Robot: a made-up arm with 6 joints. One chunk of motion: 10 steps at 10 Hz.
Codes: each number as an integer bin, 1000 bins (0 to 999) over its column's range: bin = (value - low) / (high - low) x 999, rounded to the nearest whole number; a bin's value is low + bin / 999 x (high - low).
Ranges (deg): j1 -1.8..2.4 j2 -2.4..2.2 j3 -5.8..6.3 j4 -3..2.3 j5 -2.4..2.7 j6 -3.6..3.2
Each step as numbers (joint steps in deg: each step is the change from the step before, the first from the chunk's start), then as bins.
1 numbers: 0.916 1.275 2.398 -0.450 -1.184 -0.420
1 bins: 646 798 677 481 238 467
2 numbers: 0.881 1.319 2.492 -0.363 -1.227 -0.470
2 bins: 638 808 685 497 230 460
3 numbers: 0.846 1.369 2.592 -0.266 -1.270 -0.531
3 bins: 629 819 693 515 221 451
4 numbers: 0.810 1.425 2.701 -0.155 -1.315 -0.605
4 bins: 621 831 702 536 213 440
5 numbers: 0.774 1.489 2.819 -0.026 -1.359 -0.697
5 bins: 612 845 712 561 204 426
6 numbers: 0.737 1.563 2.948 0.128 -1.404 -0.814
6 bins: 603 861 722 590 195 409
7 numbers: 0.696 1.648 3.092 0.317 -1.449 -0.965
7 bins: 594 879 734 625 186 387
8 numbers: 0.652 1.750 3.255 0.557 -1.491 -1.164
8 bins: 583 901 748 670 178 358
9 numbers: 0.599 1.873 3.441 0.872 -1.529 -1.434
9 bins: 571 928 763 730 171 318
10 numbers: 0.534 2.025 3.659 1.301 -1.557 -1.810
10 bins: 555 961 781 811 165 263
